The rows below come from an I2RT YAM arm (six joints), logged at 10 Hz.
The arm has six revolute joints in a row. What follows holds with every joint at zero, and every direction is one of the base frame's. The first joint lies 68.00 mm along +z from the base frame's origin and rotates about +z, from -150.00 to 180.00 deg. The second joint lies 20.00 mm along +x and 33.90 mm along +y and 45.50 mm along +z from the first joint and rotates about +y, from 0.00 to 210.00 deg. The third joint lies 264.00 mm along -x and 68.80 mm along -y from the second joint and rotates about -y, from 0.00 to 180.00 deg. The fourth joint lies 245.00 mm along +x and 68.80 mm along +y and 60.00 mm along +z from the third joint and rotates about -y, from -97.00 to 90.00 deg. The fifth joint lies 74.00 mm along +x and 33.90 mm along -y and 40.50 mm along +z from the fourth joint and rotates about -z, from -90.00 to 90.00 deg. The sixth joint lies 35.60 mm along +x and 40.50 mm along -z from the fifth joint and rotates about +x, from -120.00 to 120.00 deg. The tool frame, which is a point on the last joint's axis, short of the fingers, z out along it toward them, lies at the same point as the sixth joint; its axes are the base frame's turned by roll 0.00, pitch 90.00 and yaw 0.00 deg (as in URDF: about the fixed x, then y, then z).
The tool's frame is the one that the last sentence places.
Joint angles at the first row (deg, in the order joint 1, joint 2, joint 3, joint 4, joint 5, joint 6):
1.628 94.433 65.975 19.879 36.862 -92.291
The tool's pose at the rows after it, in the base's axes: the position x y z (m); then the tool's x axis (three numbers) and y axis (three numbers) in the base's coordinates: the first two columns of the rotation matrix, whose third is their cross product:
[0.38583 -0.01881 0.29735 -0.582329 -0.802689 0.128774 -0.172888 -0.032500 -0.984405]
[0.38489 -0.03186 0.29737 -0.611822 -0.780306 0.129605 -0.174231 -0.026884 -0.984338]
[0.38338 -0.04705 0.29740 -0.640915 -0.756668 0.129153 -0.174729 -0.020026 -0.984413]
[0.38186 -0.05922 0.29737 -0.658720 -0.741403 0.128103 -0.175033 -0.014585 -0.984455]
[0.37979 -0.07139 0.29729 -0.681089 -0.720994 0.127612 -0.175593 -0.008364 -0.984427]
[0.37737 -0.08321 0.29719 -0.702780 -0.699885 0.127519 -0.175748 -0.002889 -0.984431]
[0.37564 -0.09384 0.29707 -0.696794 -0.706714 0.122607 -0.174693 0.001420 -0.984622]
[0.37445 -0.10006 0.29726 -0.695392 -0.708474 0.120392 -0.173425 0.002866 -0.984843]
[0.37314 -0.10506 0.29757 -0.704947 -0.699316 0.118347 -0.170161 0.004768 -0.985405]
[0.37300 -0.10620 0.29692 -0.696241 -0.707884 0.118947 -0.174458 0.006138 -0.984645]
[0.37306 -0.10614 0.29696 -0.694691 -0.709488 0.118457 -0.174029 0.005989 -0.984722]
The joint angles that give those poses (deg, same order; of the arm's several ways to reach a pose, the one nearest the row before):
0.383 94.434 65.975 19.836 36.928 -92.247
-1.541 94.432 65.975 19.834 37.146 -92.269
-3.814 94.433 65.976 19.857 37.036 -92.269
-5.672 94.433 65.975 19.857 36.534 -92.269
-7.509 94.433 65.975 19.813 36.446 -92.226
-9.301 94.434 65.953 19.836 36.402 -92.225
-11.071 94.433 65.953 19.835 34.107 -92.225
-12.097 94.432 65.974 19.901 32.950 -92.291
-12.864 94.433 65.975 20.076 32.927 -92.269
-13.104 94.433 65.952 19.814 32.009 -92.269
-13.103 94.432 65.953 19.834 31.878 -92.269

